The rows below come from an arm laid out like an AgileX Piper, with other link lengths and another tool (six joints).
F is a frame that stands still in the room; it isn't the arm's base.
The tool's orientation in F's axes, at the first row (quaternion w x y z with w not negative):
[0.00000, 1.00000, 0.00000, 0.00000]
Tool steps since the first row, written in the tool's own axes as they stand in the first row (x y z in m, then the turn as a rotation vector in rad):
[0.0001, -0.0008, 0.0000, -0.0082, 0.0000, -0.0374]
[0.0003, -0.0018, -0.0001, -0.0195, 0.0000, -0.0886]
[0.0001, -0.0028, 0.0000, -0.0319, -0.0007, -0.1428]
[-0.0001, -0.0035, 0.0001, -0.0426, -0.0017, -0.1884]
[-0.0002, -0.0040, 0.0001, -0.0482, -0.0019, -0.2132]
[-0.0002, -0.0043, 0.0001, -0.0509, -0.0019, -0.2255]
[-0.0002, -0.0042, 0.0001, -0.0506, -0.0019, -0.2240]
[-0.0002, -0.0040, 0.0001, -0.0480, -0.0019, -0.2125]
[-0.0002, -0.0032, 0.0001, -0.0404, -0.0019, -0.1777]
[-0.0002, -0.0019, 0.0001, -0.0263, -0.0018, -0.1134]
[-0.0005, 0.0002, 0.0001, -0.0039, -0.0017, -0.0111]
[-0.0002, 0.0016, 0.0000, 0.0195, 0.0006, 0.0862]
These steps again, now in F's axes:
[0.0001, 0.0008, 0.0000, -0.0082, 0.0000, 0.0374]
[0.0003, 0.0018, 0.0001, -0.0195, 0.0000, 0.0886]
[0.0001, 0.0028, 0.0000, -0.0319, 0.0007, 0.1428]
[-0.0001, 0.0035, -0.0001, -0.0426, 0.0017, 0.1884]
[-0.0002, 0.0040, -0.0001, -0.0482, 0.0019, 0.2132]
[-0.0002, 0.0043, -0.0001, -0.0509, 0.0019, 0.2255]
[-0.0002, 0.0042, -0.0001, -0.0506, 0.0019, 0.2240]
[-0.0002, 0.0040, -0.0001, -0.0480, 0.0019, 0.2125]
[-0.0002, 0.0032, -0.0001, -0.0404, 0.0019, 0.1777]
[-0.0002, 0.0019, -0.0001, -0.0263, 0.0018, 0.1134]
[-0.0005, -0.0002, -0.0001, -0.0039, 0.0017, 0.0111]
[-0.0002, -0.0016, 0.0000, 0.0195, -0.0006, -0.0862]

